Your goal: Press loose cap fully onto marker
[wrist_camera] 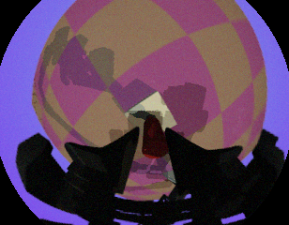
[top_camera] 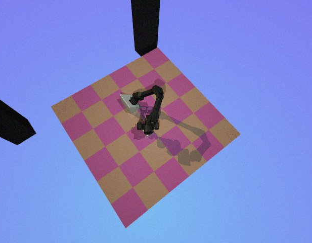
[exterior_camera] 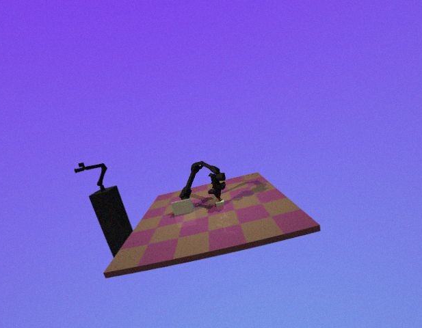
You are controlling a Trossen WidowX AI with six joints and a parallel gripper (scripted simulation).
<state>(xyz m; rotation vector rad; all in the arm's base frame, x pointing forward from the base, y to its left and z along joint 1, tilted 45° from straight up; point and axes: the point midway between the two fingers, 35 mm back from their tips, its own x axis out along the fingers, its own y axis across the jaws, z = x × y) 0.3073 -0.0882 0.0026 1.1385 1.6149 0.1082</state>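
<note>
Right now my gripper tip is 10 mm below the red cap. From my gripper tip the other things lie so: pale holder block 50 mm below.
</note>
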